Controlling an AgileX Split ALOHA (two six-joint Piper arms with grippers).
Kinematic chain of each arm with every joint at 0, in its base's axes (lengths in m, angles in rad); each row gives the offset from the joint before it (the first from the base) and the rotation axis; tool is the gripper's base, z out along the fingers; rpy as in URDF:
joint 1: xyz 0 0 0.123 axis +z
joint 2: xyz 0 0 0 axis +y
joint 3: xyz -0.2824 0 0.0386 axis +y
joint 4: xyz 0.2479 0 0.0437 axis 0.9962 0 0.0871
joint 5: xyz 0 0 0 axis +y
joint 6: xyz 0.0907 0 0.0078 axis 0.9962 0 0.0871
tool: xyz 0 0 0 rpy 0 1.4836 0
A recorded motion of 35 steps. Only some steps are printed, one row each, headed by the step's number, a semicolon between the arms.
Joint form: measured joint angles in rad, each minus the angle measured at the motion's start. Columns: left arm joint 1, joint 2, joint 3, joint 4, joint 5, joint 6; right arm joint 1, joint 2, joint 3, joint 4, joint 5, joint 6.
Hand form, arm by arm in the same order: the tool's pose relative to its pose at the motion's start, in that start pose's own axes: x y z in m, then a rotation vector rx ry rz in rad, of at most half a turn. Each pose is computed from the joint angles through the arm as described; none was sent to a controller.
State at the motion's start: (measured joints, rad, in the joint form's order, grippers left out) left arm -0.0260 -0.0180 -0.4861 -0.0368 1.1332 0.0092; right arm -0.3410 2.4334 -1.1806 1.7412 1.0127 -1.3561
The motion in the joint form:
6: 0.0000 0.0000 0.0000 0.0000 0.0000 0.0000; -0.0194 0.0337 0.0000 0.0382 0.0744 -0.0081
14: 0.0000 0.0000 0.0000 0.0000 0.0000 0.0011; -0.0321 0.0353 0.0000 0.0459 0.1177 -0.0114
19: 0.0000 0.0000 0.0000 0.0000 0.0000 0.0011; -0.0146 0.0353 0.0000 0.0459 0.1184 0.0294
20: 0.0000 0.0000 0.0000 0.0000 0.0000 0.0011; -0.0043 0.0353 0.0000 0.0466 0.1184 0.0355
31: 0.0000 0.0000 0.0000 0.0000 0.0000 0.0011; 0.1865 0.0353 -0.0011 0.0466 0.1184 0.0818
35: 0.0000 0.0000 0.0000 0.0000 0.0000 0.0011; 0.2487 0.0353 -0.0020 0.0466 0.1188 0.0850
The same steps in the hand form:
6: 0.0000 0.0000 0.0000 0.0000 0.0000 0.0000; 0.0010 -0.0077 -0.0017 -0.0663 -0.0195 0.0474
14: 0.0000 0.0000 0.0000 0.0000 0.0000 0.0011; -0.0009 -0.0067 -0.0057 -0.1074 -0.0293 0.0532
19: 0.0000 0.0000 0.0000 0.0000 0.0000 0.0011; 0.0022 -0.0033 -0.0004 -0.1116 -0.0110 0.0873
20: 0.0000 0.0000 0.0000 0.0000 0.0000 0.0011; 0.0040 -0.0014 0.0027 -0.1135 -0.0019 0.0898
31: 0.0000 0.0000 0.0000 0.0000 0.0000 0.0011; 0.0442 0.0340 0.0554 -0.1413 0.1748 0.0624
35: 0.0000 0.0000 0.0000 0.0000 0.0000 0.0011; 0.0597 0.0453 0.0707 -0.1505 0.2316 0.0410

